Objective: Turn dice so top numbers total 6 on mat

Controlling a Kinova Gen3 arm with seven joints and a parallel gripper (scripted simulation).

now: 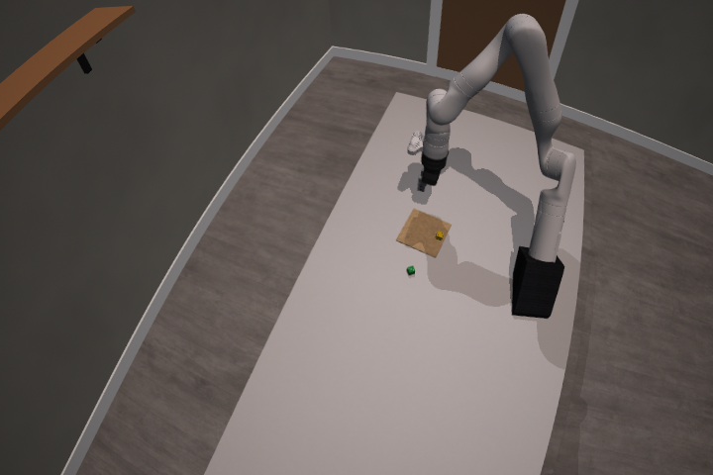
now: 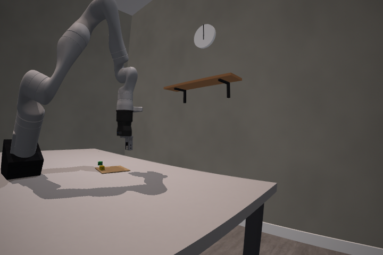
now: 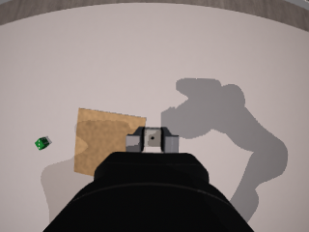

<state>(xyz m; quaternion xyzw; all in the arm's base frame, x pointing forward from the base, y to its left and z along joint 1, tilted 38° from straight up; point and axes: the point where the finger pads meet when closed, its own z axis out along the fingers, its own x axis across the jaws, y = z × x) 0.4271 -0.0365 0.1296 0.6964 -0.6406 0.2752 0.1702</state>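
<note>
My gripper is now 50 mm past the tan mat, 90 mm to the right of it and 120 mm above it. Round my hand: green die: 50 mm behind, 240 mm to the left, 110 mm below; yellow die: 100 mm behind, 90 mm to the left, 110 mm below; white die: 10 mm below.
</note>
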